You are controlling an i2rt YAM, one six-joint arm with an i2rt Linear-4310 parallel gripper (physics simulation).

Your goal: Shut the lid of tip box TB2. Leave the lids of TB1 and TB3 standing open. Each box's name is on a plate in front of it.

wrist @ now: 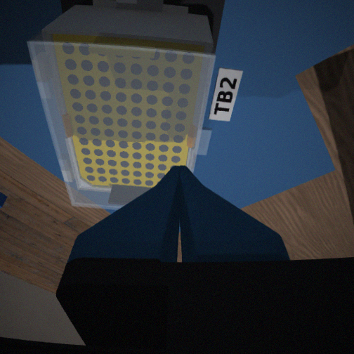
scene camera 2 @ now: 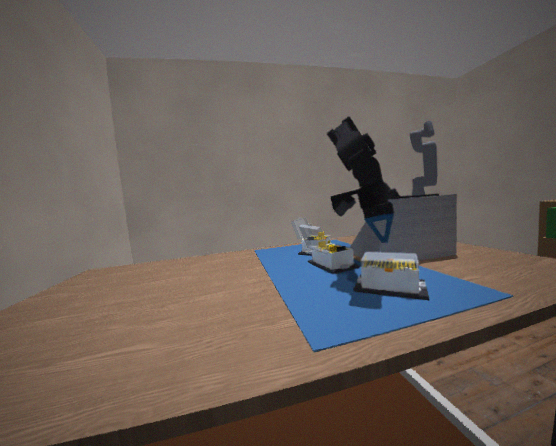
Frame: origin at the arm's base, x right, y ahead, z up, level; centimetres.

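Where they show: gripper, between the fingertips: (scene camera 2: 384, 242); arm's base, origin of its link: (scene camera 2: 401, 222).
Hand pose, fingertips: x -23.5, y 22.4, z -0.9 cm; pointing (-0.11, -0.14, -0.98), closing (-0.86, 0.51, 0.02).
Note:
Each offset is from my fingertips to the top centre of the thing. "spot": to the spot under its first point. Level surfaces: height alone.
Tip box TB2 {dx -2.2, dy +0.3, dz -2.8 cm} (scene camera 2: 390, 277) (wrist: 130, 115) stands nearest the camera in the scene view. Its clear lid {spot: dx -3.8, dy +1.1, dz -2.9 cm} (scene camera 2: 390, 257) (wrist: 122, 50) lies over the yellow tip rack; whether it is fully latched I cannot tell. The TB2 name plate (wrist: 226, 95) lies beside it in the wrist view. My gripper (scene camera 2: 384, 241) (wrist: 179, 176) is shut and empty. In the wrist view its tips are over the lower right corner of TB2; in the scene view they are above the box's height. Two other boxes, a middle one {dx +19.6, dy +6.3, dz -4.0 cm} (scene camera 2: 332, 259) and a far one, have raised lids; their names are unreadable.
The boxes stand on dark bases on a blue mat {dz -10.6 cm} (scene camera 2: 320, 320) (wrist: 280, 150), which lies on a wooden table {dz -10.9 cm} (scene camera 2: 175, 325). A grey block (scene camera 2: 430, 227) stands behind TB2 at the right. The table's front edge runs below the mat in the scene view.

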